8 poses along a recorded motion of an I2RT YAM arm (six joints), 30 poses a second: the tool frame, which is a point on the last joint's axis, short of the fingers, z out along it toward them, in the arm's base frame.
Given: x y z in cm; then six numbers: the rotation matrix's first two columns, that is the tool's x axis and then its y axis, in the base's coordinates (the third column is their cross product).
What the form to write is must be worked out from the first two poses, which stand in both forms.
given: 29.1, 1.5, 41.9, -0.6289, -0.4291, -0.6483, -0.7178, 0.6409, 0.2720
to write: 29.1, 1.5, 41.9, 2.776, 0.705, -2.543
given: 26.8, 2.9, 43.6, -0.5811, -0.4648, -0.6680, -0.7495, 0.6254, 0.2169
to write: 26.8, 2.9, 43.6, 2.846, 0.732, -2.467
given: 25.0, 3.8, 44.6, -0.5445, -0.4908, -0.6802, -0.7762, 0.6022, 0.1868
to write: 25.0, 3.8, 44.6, 2.884, 0.748, -2.408
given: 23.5, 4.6, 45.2, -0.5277, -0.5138, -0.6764, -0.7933, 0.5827, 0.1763
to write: 23.5, 4.6, 45.2, 2.900, 0.743, -2.370
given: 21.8, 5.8, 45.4, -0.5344, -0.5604, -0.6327, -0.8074, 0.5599, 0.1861
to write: 21.8, 5.8, 45.4, 2.899, 0.685, -2.332
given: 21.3, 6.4, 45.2, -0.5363, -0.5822, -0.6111, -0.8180, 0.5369, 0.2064
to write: 21.3, 6.4, 45.2, 2.878, 0.657, -2.315
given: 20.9, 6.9, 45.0, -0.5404, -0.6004, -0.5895, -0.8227, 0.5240, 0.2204
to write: 20.9, 6.9, 45.0, 2.865, 0.630, -2.304
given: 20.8, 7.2, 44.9, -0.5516, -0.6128, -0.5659, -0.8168, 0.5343, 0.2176
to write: 20.8, 7.2, 44.9, 2.875, 0.602, -2.304
